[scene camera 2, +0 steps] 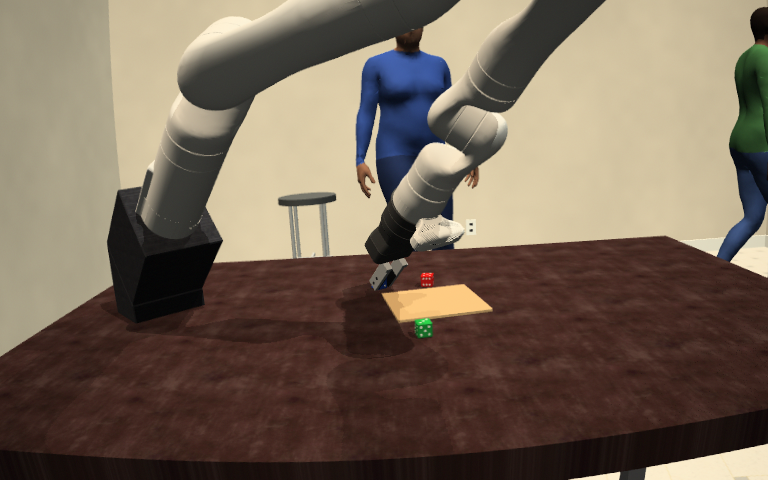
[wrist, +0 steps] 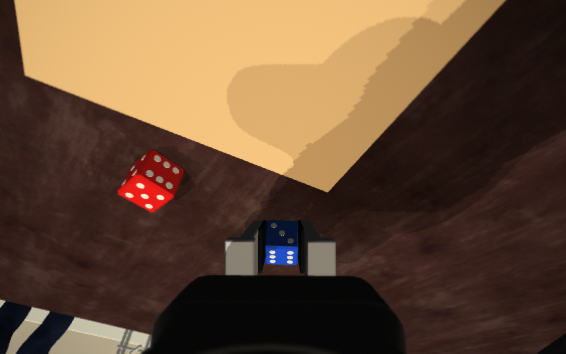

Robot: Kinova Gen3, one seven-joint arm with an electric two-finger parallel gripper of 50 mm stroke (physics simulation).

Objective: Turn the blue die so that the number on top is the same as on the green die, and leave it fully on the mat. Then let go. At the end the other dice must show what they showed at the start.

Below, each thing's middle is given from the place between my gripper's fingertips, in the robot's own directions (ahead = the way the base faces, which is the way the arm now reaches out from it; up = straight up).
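There's the tan mat (scene camera 2: 440, 302), which is 110 mm to the right of my hand, 80 mm ahead of it and 10 mm below it. The blue die (wrist: 281, 242) is right at my hand, and the red die (wrist: 153, 180) sits 10 mm to the right of my hand and 80 mm ahead of it.
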